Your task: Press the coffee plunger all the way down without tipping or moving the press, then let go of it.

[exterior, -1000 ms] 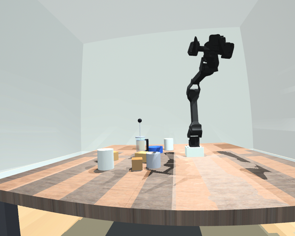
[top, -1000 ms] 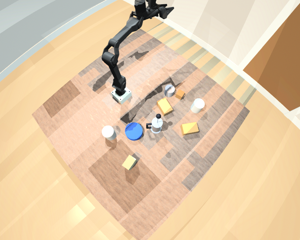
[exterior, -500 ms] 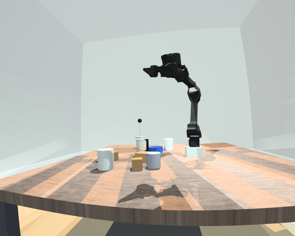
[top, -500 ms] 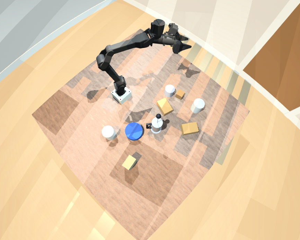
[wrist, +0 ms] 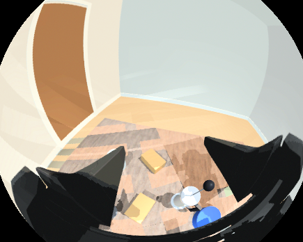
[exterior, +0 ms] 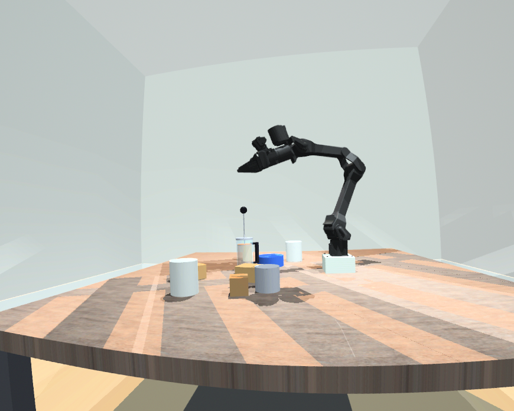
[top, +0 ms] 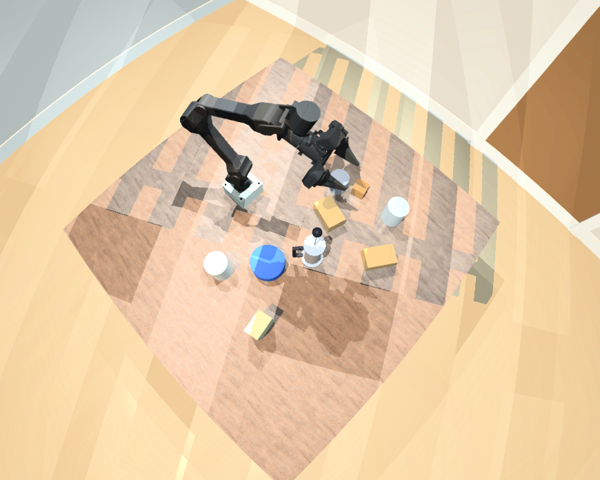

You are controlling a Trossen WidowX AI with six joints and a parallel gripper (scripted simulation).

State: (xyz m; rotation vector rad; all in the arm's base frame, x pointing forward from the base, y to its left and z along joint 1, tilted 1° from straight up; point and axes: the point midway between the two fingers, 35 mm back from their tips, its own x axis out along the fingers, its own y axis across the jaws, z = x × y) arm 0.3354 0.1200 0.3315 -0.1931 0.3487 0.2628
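Now: gripper tip 260 mm above the coffee press and 140 mm to the left of it. From my gripper tip the other things lie so: small orange cube 360 mm below, 190 mm to the left, 40 mm behind.
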